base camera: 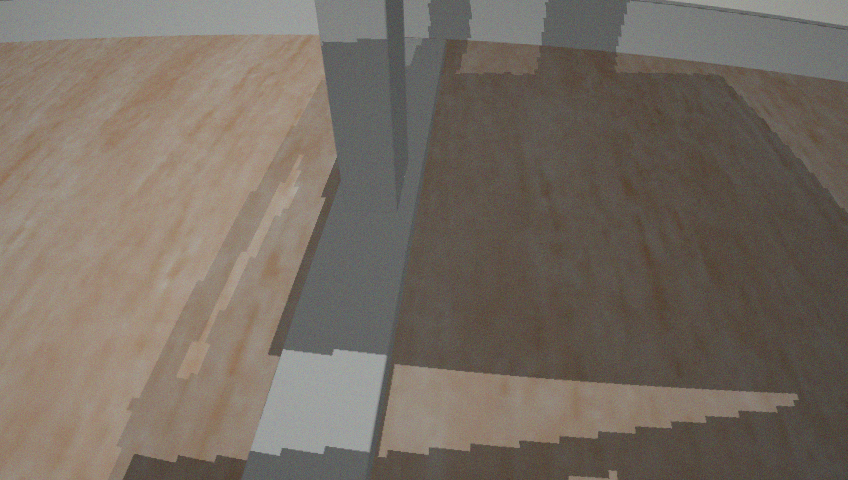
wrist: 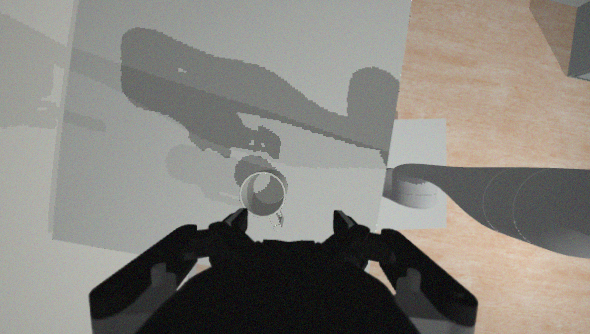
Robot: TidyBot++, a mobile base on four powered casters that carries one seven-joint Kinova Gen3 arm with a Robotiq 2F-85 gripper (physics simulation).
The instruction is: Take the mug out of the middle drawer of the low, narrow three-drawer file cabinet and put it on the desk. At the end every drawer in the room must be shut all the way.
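Places are measured from the arm's base along level axes (x left, y ahead, z down), in metres.
Where they show: gripper, between the fingertips: (wrist: pixel 290 218).
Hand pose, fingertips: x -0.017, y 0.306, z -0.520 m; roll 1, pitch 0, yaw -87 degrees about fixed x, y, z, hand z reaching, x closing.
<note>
After its pixels a point has its place.
The mug (wrist: pixel 262 194) @(x -0.005, y 0.374, z -0.331 m) stands upright on the pale grey desk top (wrist: pixel 325 30) @(x -0.367, y 0.221, z -0.323 m) in the wrist view, its round opening facing the camera and its handle toward the gripper. My gripper (wrist: pixel 290 218) @(x -0.017, y 0.306, z -0.520 m) is open and empty, its fingers wide apart. It hangs above the desk top, and the mug shows beyond the fingertips, nearer the left one, clear of both. The low three-drawer file cabinet cannot be made out in either view, so the state of its drawers cannot be told.
A grey upright post (base camera: pixel 363 118) @(x 0.027, y 0.451, z 0.269 m) stands on a long foot bar (base camera: pixel 351 267) in the base camera view, with a pale wall behind. The dark grey arm (wrist: pixel 525 200) @(x -0.024, y 0.055, z -0.516 m) extends right beyond the desk edge in the wrist view. A grey block (wrist: pixel 582 40) @(x -0.868, y -1.759, z 0.353 m) shows at the upper right.
</note>
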